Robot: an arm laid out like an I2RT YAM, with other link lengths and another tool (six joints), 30 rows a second.
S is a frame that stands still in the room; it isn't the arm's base.
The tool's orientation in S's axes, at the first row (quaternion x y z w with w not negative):
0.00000 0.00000 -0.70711 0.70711
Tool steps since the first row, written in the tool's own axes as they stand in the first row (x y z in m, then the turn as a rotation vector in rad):
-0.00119 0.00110 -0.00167 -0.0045 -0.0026 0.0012
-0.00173 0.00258 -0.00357 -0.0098 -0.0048 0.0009
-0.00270 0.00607 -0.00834 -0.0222 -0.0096 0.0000
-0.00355 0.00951 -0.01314 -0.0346 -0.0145 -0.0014
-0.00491 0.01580 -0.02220 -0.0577 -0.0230 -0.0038
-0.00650 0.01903 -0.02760 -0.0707 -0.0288 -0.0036
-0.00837 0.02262 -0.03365 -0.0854 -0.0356 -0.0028
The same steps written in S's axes. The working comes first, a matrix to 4 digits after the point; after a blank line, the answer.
The tool's axes in the first row as the columns of a matrix, in S's axes (used below as rounded here):
0.0000 1.0000 0.0000
-1.0000 0.0000 0.0000
0.0000 0.0000 1.0000

0.00110 0.00119 -0.00167 -0.0026 0.0045 0.0012
0.00258 0.00173 -0.00357 -0.0048 0.0098 0.0009
0.00607 0.00270 -0.00834 -0.0096 0.0222 0.0000
0.00951 0.00355 -0.01314 -0.0145 0.0346 -0.0014
0.01580 0.00491 -0.02220 -0.0230 0.0577 -0.0038
0.01903 0.00650 -0.02760 -0.0288 0.0707 -0.0036
0.02262 0.00837 -0.03365 -0.0356 0.0854 -0.0028

